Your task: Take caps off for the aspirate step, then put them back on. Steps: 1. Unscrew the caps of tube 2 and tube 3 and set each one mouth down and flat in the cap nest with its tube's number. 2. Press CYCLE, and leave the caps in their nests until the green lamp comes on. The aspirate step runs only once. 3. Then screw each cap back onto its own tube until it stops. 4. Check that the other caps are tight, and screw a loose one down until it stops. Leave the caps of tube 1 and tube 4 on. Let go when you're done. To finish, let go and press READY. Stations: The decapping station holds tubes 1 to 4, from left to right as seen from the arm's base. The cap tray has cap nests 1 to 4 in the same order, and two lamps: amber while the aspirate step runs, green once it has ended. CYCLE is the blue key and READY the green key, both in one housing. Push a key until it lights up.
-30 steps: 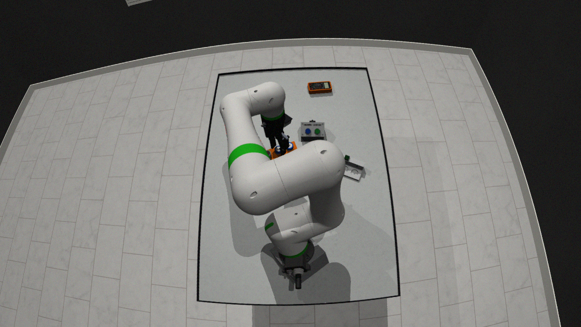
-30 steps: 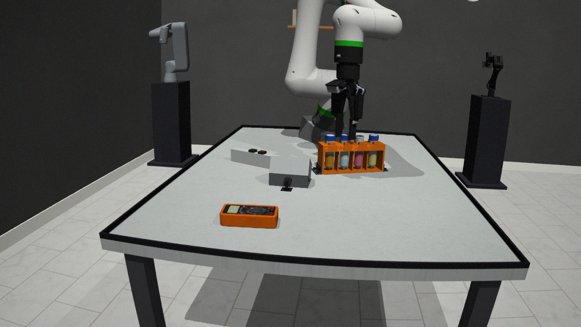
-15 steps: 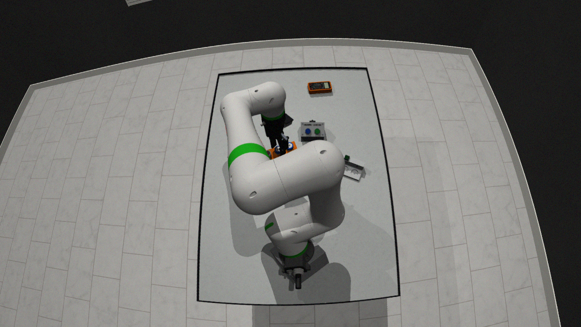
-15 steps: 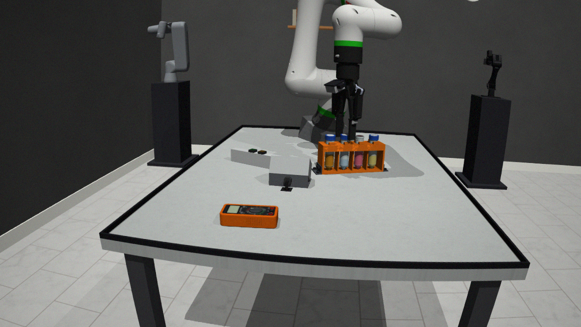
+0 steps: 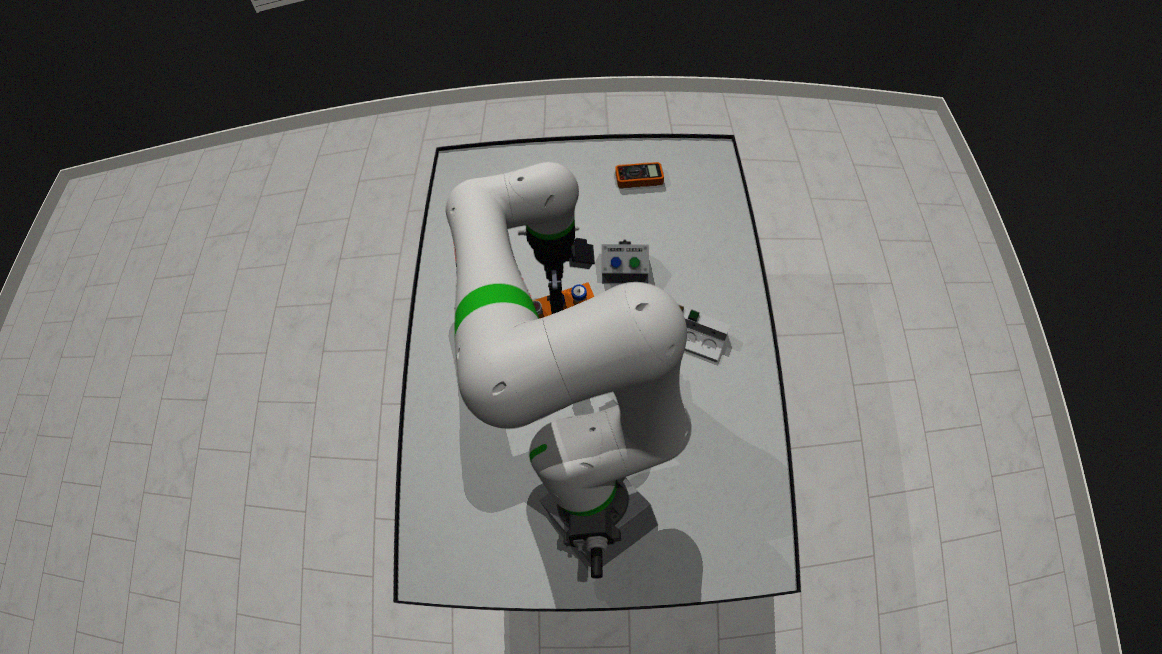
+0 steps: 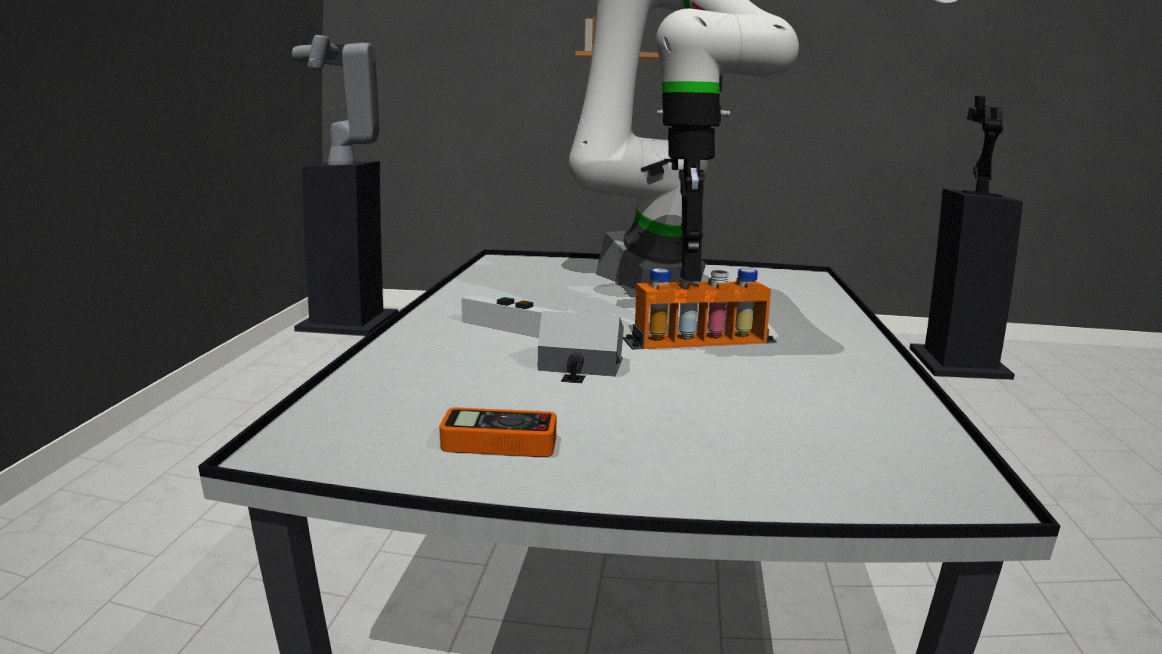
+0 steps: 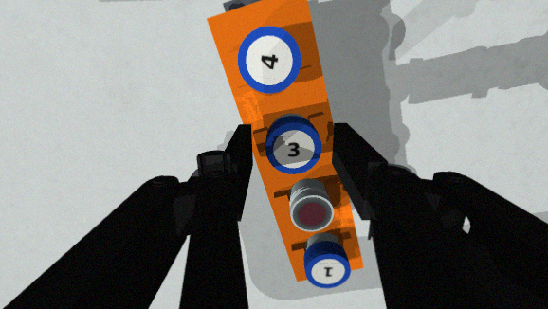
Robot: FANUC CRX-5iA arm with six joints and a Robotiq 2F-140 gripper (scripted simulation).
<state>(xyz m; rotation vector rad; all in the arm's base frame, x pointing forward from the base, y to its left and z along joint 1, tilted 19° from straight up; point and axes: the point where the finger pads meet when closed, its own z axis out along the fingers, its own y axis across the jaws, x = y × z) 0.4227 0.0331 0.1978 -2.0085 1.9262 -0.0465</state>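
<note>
My hand is 3 cm above the cap 3. The rest, counted from my hand: blue key: 13 cm ahead, 14 cm to the right, 8 cm below; then cap 1: 3 cm behind, 10 cm to the left, 3 cm below; then cap 4: 2 cm ahead, 5 cm to the right, 3 cm below.
</note>
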